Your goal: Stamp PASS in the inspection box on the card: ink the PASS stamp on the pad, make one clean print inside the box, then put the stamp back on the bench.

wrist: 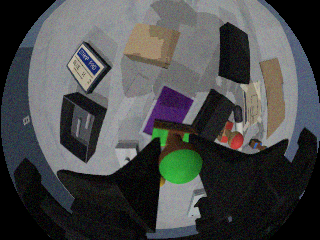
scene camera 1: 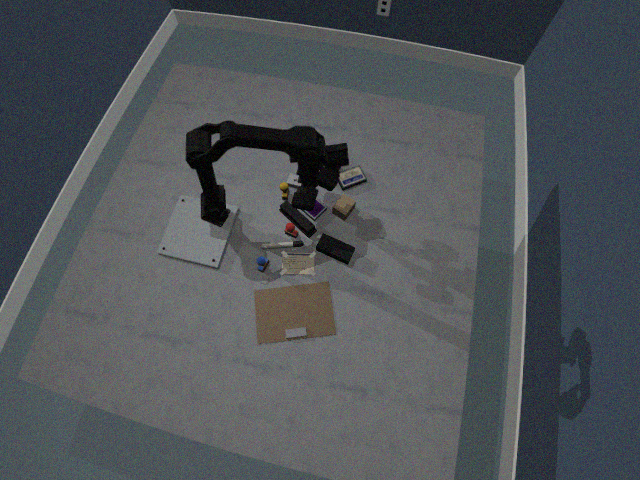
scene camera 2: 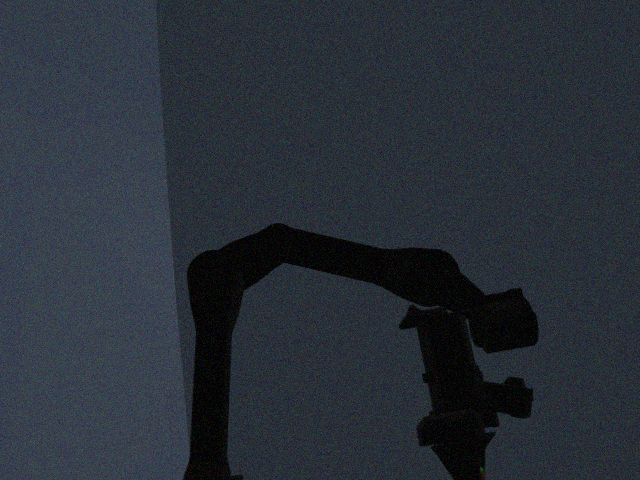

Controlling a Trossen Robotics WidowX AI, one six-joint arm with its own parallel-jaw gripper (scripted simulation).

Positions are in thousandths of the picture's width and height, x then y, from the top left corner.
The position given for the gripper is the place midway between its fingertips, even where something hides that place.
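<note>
Scene camera 1 shows the gripper (scene camera 1: 485, 403) and a brown board (scene camera 1: 473, 649), while scene camera 1 does not show the green-knobbed stamp, hidden by the gripper. The wrist view shows the green-knobbed stamp (wrist: 564, 677), together with a tan box (wrist: 467, 185), a black box (wrist: 736, 260) and a black tray (wrist: 255, 494). The gripper (wrist: 545, 585) and the brown board (wrist: 855, 327) are visible in that view too. In scene camera 2 the brown board is out of frame.
</note>
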